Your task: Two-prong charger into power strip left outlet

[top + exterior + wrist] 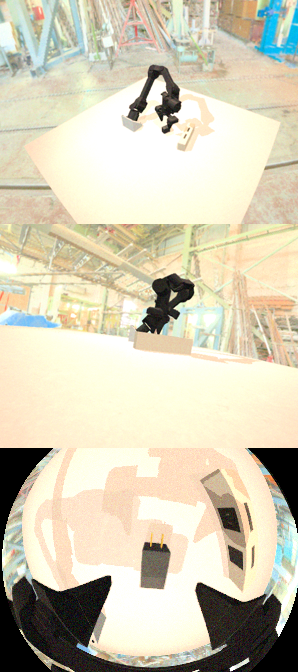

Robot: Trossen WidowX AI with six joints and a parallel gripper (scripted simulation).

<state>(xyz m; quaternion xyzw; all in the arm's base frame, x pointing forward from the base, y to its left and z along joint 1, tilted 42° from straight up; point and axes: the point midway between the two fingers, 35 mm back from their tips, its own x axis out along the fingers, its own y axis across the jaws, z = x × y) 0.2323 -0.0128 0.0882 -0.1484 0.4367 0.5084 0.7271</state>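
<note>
Now: gripper tip 10 mm short of the dark charger, 20 mm to the right of it and 40 mm above it.
</note>
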